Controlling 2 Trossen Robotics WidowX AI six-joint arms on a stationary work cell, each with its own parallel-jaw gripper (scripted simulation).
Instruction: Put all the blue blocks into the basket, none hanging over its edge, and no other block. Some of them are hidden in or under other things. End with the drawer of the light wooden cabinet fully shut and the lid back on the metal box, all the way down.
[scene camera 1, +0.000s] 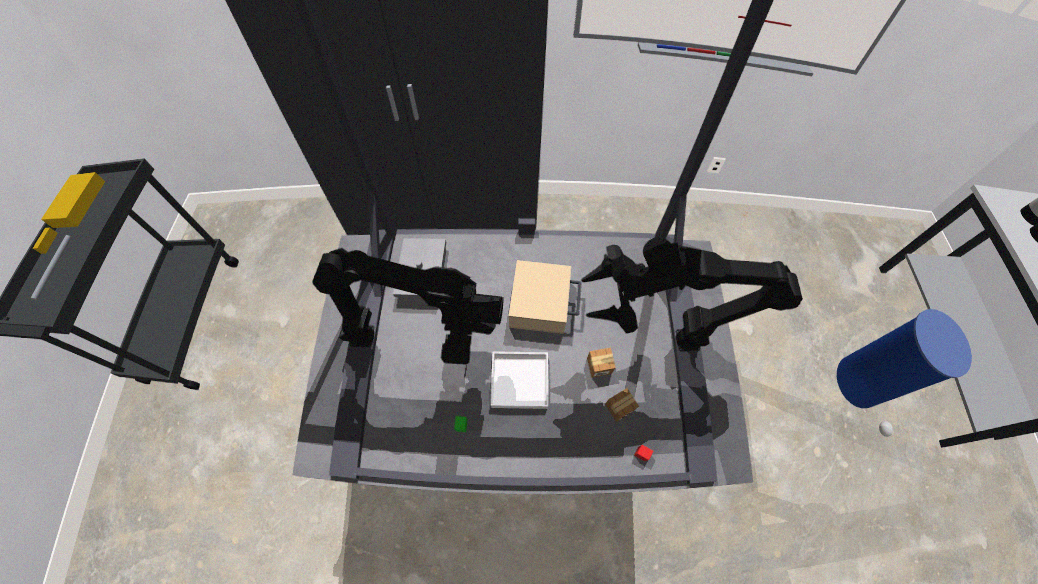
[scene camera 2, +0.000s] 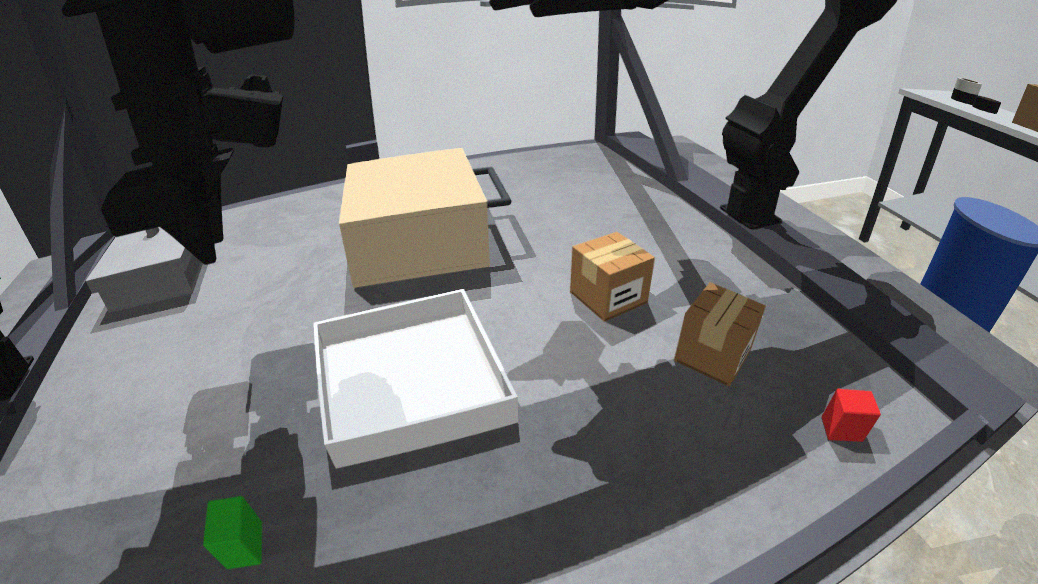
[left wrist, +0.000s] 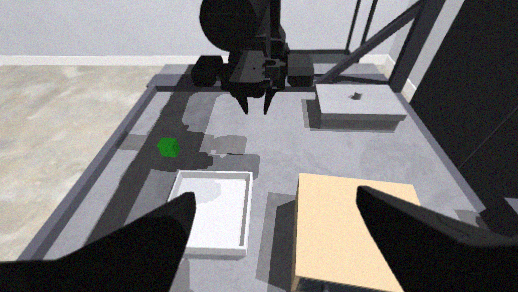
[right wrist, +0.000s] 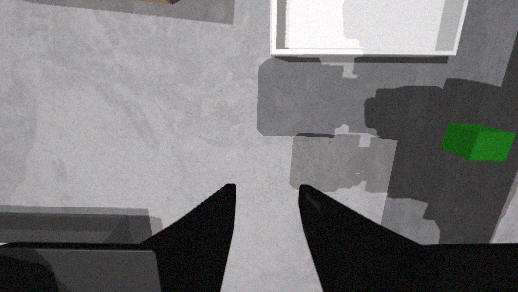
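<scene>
Right gripper: visible in the left wrist view, the right wrist view, scene camera 1 (463, 336), scene camera 2 (214, 252). On that gripper, (right wrist: 204, 234) and (left wrist: 265, 95): same spot. White basket: visible in scene camera 1, scene camera 2, the left wrist view (223, 198), the right wrist view (323, 35). On the basket, (scene camera 2: 395, 364) and (scene camera 1: 517, 375): same spot.
</scene>
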